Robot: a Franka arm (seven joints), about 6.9 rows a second.
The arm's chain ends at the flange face. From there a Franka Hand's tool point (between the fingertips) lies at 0.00 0.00 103.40 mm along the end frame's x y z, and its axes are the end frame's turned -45 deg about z.
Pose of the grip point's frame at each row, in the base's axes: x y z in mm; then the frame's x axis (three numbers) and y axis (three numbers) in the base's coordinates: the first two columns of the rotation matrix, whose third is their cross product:
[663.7 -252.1 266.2 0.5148 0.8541 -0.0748 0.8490 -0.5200 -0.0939]
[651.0 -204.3 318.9 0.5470 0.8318 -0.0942 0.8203 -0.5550 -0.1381]
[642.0 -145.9 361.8 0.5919 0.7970 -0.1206 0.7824 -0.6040 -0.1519]
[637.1 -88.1 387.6 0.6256 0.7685 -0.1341 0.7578 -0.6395 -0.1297]
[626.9 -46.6 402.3 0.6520 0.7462 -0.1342 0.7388 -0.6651 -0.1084]
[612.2 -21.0 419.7 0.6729 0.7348 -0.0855 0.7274 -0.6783 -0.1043]
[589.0 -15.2 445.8 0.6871 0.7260 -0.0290 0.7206 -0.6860 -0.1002]
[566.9 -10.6 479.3 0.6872 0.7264 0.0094 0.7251 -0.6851 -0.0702]
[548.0 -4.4 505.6 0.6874 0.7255 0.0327 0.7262 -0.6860 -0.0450]
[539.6 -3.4 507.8 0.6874 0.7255 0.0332 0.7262 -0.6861 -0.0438]
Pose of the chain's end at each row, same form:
[676.0 -250.5 368.9 0.9644 0.2362 -0.1193 0.2363 -0.9716 -0.0135]
[668.3 -204.1 420.8 0.9668 0.1957 -0.1643 0.1933 -0.9806 -0.0310]
[662.0 -145.4 463.2 0.9718 0.1365 -0.1927 0.1347 -0.9907 -0.0221]
[656.3 -86.0 489.2 0.9782 0.0912 -0.1865 0.0935 -0.9956 0.0031]
[644.5 -43.7 504.1 0.9834 0.0573 -0.1715 0.0614 -0.9979 0.0182]
[626.1 -21.8 522.2 0.9902 0.0400 -0.1342 0.0385 -0.9992 -0.0133]
[598.6 -20.2 548.6 0.9954 0.0283 -0.0914 0.0237 -0.9984 -0.0503]
[571.5 -16.3 582.4 0.9986 0.0292 -0.0430 0.0268 -0.9981 -0.0563]
[549.1 -10.1 608.8 0.9996 0.0279 -0.0087 0.0274 -0.9981 -0.0549]
[540.5 -9.0 611.0 0.9996 0.0279 -0.0075 0.0274 -0.9982 -0.0544]

